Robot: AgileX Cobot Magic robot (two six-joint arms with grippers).
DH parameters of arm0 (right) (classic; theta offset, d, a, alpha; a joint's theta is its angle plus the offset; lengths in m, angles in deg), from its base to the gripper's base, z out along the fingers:
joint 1: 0 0.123 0 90
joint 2: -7.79 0 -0.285 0
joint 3: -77.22 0 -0.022 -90
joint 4: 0 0.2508 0 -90
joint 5: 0 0 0.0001 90
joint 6: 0 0.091 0 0
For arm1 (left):
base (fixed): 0 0 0 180
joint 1: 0 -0.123 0 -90
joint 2: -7.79 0 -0.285 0
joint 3: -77.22 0 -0.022 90
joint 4: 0 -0.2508 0 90
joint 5: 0 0 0.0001 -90
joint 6: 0 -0.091 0 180
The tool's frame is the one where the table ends.
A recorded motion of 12 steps. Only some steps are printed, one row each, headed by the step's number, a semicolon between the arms.
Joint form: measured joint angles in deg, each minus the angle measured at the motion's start. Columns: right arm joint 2, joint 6, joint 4, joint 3, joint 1, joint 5; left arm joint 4, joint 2, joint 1, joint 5, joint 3, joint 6.
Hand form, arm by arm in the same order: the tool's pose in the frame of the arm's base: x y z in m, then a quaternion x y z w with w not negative. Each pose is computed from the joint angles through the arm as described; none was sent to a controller.
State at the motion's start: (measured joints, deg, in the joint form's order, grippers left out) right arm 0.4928 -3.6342 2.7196 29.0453 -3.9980 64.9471; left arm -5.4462 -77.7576 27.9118 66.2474 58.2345 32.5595
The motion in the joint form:
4: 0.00 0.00 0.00 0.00 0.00 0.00; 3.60 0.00 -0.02 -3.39 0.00 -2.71
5: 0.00 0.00 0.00 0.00 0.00 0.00; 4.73 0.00 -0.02 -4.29 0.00 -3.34
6: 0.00 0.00 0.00 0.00 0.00 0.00; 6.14 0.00 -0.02 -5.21 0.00 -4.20
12: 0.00 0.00 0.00 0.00 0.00 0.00; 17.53 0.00 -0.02 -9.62 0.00 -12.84
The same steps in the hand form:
4: -0.0099 0.0046 0.2734 0.00079 0.86761 -0.00946 0.49716; 0.2186 -0.1127 0.2767 -0.01125 0.99378 -0.03983 0.10343
5: -0.0099 0.0046 0.2734 0.00079 0.86761 -0.00946 0.49716; 0.2191 -0.1148 0.2770 -0.00924 0.99300 -0.05111 0.10609
6: -0.0099 0.0046 0.2734 0.00079 0.86761 -0.00946 0.49716; 0.2194 -0.1172 0.2774 -0.00629 0.99205 -0.06416 0.10811
12: -0.0099 0.0046 0.2734 0.00079 0.86761 -0.00946 0.49716; 0.2187 -0.1338 0.2810 0.02728 0.98159 -0.15370 0.11008

